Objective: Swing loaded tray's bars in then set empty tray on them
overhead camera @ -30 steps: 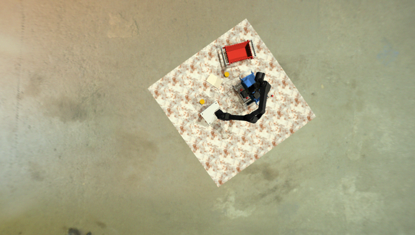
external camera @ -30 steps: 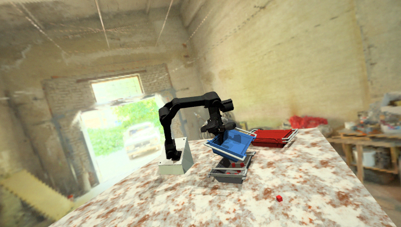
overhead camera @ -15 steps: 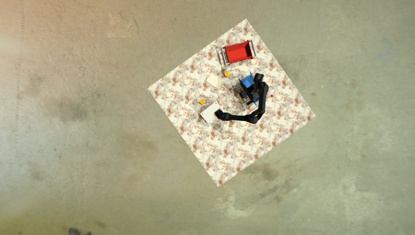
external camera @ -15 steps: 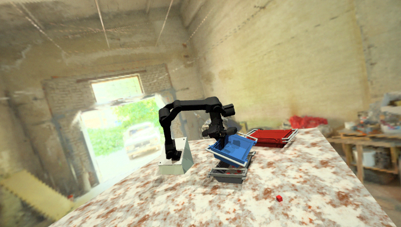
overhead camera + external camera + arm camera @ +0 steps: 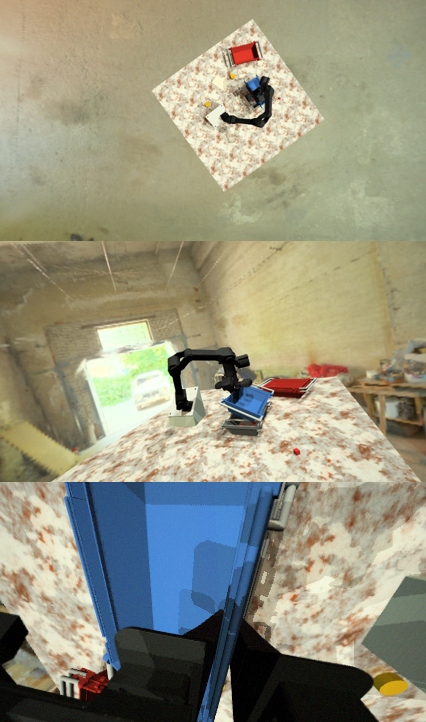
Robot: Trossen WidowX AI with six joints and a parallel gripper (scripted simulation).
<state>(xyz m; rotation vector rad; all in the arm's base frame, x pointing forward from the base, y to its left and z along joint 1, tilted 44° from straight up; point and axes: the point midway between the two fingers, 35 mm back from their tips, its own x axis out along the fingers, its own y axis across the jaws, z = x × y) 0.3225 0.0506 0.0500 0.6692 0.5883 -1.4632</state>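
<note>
The blue tray is 70 mm ahead of my gripper tip. The rest, counted from my gripper tip: red block: 260 mm ahead, 190 mm to the right, 120 mm below; cream card: 150 mm behind, 290 mm to the left, 130 mm below.
</note>
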